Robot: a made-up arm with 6 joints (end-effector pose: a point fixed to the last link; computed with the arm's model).
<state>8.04 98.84 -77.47 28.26 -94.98 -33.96</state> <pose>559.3 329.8 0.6 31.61 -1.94 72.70</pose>
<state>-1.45 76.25 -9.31 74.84 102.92 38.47</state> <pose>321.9 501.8 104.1 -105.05 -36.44 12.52</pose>
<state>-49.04 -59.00 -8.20 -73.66 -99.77 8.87</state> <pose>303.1 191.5 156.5 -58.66 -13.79 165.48</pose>
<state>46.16 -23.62 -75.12 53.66 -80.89 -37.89</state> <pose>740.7 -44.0 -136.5 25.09 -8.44 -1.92</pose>
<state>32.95 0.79 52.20 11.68 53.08 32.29</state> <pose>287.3 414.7 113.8 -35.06 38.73 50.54</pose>
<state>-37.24 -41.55 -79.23 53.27 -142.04 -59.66</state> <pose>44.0 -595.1 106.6 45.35 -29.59 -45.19</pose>
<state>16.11 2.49 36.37 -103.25 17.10 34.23</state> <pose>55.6 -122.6 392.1 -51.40 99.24 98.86</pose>
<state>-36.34 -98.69 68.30 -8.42 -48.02 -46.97</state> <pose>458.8 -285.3 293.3 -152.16 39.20 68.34</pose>
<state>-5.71 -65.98 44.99 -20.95 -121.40 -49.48</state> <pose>535.8 139.7 82.2 -156.51 22.73 59.49</pose>
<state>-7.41 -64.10 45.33 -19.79 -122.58 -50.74</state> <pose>539.8 131.7 84.5 -157.62 24.50 55.42</pose>
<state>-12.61 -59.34 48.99 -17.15 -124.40 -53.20</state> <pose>553.0 110.8 110.7 -160.00 27.61 42.91</pose>
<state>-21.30 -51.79 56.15 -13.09 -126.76 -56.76</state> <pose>567.5 79.6 167.1 -161.90 31.35 22.08</pose>
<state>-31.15 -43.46 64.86 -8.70 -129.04 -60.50</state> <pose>569.2 50.0 240.8 -161.27 34.13 -0.99</pose>
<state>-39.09 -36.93 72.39 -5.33 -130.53 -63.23</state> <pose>558.2 31.7 305.5 -158.79 35.29 -18.79</pose>
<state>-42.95 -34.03 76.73 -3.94 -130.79 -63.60</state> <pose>547.7 25.1 340.8 -156.95 35.64 -26.27</pose>
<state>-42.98 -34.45 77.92 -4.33 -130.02 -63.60</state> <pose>544.3 26.8 349.1 -156.72 34.45 -26.86</pose>
